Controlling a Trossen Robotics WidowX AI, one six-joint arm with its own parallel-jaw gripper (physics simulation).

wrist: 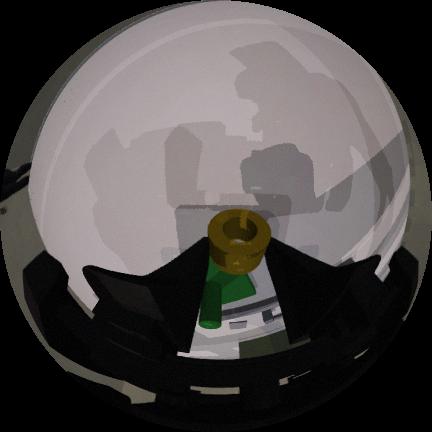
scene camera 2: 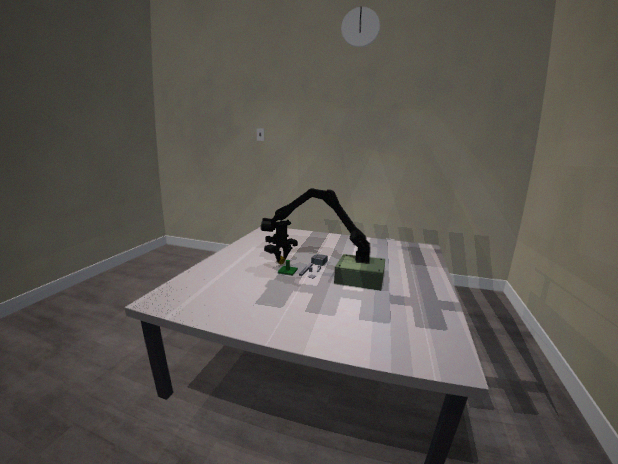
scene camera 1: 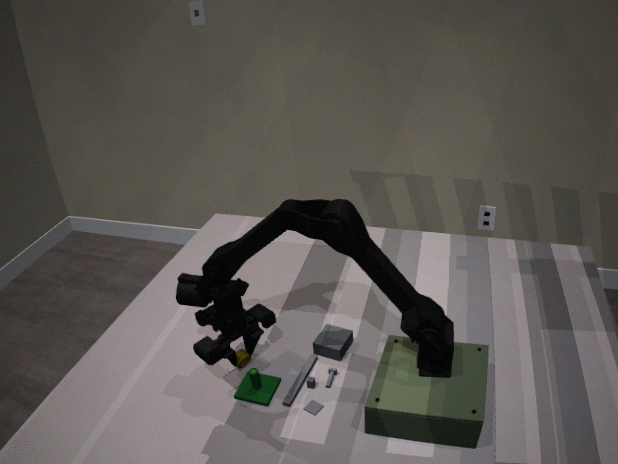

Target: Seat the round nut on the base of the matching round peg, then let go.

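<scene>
A yellow round nut (scene camera 1: 242, 358) (scene camera 2: 282, 260) (wrist: 239, 241) is held between the fingertips of my gripper. My black gripper (scene camera 1: 242, 356) (scene camera 2: 281, 260) (wrist: 236, 242) is shut on it. In scene camera 1 the nut is behind and to the left of the green round peg (scene camera 1: 255, 379) (scene camera 2: 288, 265) (wrist: 210, 305), apart from it. The peg stands upright on its square green base (scene camera 1: 267, 392) (scene camera 2: 288, 271) (wrist: 241, 290). In the wrist view the peg shows below the nut, between the fingers, and the nut and a finger hide part of the base.
To the right of the base in scene camera 1 lie a long grey bar (scene camera 1: 300, 381), a small grey block (scene camera 1: 311, 382), a bolt (scene camera 1: 331, 378) and a flat grey square (scene camera 1: 314, 407). A grey box (scene camera 1: 332, 342) stands behind them. The arm stands on a green block (scene camera 1: 425, 425).
</scene>
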